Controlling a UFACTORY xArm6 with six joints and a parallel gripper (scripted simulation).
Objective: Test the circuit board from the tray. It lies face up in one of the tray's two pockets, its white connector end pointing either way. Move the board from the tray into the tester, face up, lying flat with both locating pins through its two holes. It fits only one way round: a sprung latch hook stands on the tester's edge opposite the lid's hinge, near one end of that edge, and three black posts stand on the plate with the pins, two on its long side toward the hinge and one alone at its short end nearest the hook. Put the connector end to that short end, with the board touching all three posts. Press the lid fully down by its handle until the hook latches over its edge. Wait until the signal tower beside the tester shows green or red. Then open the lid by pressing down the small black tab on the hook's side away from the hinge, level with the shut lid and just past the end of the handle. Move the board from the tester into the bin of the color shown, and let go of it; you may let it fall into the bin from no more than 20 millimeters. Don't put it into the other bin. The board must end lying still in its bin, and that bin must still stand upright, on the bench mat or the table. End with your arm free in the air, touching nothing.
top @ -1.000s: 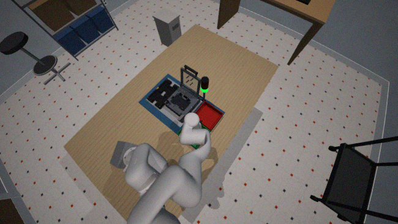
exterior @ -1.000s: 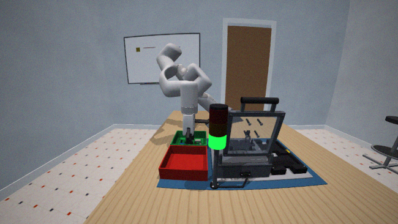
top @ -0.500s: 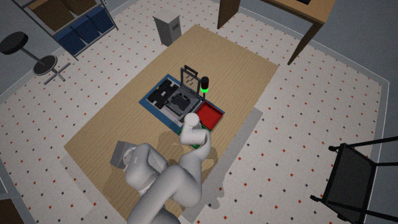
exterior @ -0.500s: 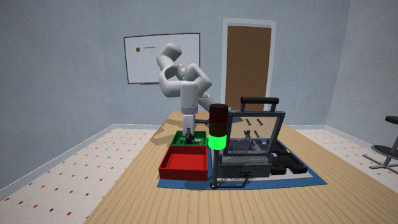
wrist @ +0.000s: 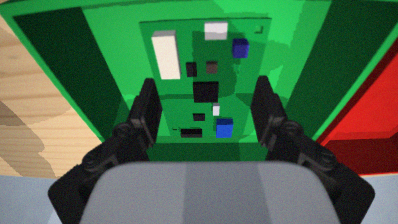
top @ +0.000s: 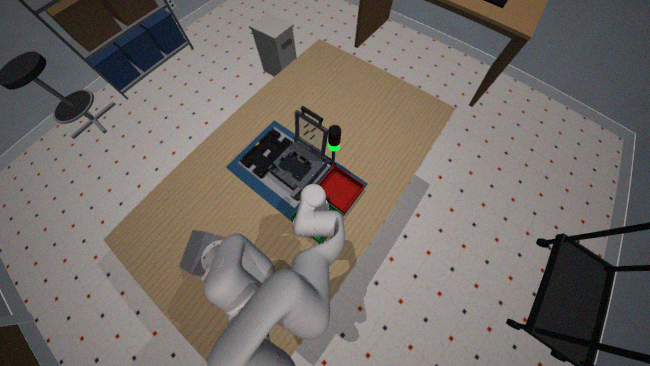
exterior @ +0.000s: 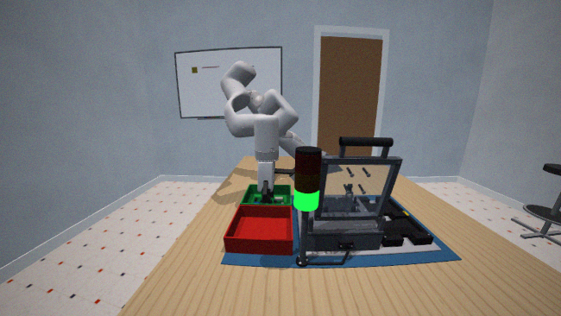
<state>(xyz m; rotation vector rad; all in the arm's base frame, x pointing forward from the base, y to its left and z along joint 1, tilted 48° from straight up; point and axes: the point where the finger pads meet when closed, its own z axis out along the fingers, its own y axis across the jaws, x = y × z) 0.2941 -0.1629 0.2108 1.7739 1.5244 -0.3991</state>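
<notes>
My hand is right at the green bin. The rest, counted from my hand: red bin: 15 cm ahead, 4 cm to the right; then green circuit board: 1 cm below; then plate: 17 cm to the left, 16 cm ahead, 5 cm above.
</notes>
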